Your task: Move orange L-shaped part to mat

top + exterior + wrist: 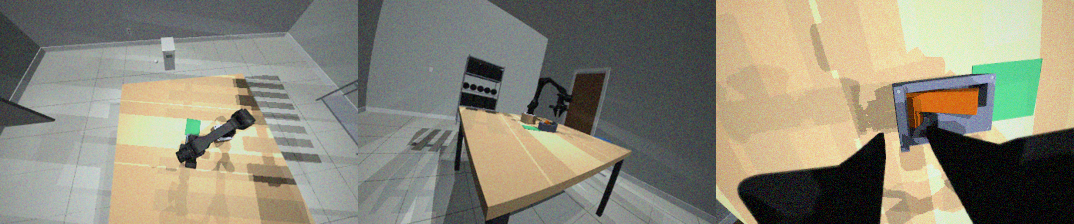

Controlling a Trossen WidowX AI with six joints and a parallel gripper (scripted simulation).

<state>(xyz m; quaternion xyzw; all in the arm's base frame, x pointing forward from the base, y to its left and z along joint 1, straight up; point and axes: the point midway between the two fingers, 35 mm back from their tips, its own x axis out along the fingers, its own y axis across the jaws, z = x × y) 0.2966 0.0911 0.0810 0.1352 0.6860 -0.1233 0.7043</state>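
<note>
Now: the orange L-shaped part 3 cm behind my gripper tip, 4 cm to the right of it and 10 cm below it. Also, from my gripper tip: green mat (9 cm behind, 21 cm to the right, 16 cm below).
</note>
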